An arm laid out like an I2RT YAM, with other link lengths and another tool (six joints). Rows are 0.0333 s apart.
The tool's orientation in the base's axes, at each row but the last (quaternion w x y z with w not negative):
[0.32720, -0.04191, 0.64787, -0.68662]
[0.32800, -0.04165, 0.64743, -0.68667]
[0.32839, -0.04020, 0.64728, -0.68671]
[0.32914, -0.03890, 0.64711, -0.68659]
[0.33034, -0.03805, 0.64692, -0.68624]
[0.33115, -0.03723, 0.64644, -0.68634]
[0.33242, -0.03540, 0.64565, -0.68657]
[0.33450, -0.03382, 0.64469, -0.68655]
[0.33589, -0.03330, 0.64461, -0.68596]
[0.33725, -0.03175, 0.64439, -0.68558]
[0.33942, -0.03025, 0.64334, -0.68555]
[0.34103, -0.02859, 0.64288, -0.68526]
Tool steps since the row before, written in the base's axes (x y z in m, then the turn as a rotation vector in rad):
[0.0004, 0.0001, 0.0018, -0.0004, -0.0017, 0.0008]
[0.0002, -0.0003, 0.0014, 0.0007, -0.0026, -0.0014]
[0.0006, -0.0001, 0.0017, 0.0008, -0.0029, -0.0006]
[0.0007, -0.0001, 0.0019, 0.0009, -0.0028, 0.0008]
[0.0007, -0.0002, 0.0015, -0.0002, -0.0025, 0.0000]
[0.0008, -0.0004, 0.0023, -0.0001, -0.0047, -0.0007]
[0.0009, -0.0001, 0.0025, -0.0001, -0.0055, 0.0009]
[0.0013, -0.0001, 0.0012, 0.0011, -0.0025, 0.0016]
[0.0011, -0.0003, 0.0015, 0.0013, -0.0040, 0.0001]
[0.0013, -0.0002, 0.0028, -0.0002, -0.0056, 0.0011]
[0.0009, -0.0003, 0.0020, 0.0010, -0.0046, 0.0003]
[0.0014, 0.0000, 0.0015, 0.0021, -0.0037, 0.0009]
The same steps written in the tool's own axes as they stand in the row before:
[-0.0010, -0.0015, 0.0004, 0.0009, -0.0010, 0.0014]
[-0.0005, -0.0012, 0.0006, 0.0013, 0.0014, 0.0024]
[-0.0010, -0.0013, 0.0006, 0.0011, 0.0007, 0.0028]
[-0.0012, -0.0015, 0.0007, 0.0004, -0.0005, 0.0030]
[-0.0010, -0.0011, 0.0007, 0.0014, -0.0002, 0.0021]
[-0.0013, -0.0018, 0.0011, 0.0027, 0.0003, 0.0039]
[-0.0016, -0.0019, 0.0009, 0.0025, -0.0012, 0.0048]
[-0.0014, -0.0006, 0.0009, -0.0002, -0.0011, 0.0029]
[-0.0013, -0.0009, 0.0010, 0.0010, 0.0002, 0.0041]
[-0.0020, -0.0020, 0.0013, 0.0025, -0.0014, 0.0049]
[-0.0013, -0.0014, 0.0010, 0.0014, -0.0001, 0.0045]
[-0.0017, -0.0007, 0.0009, -0.0001, -0.0001, 0.0043]

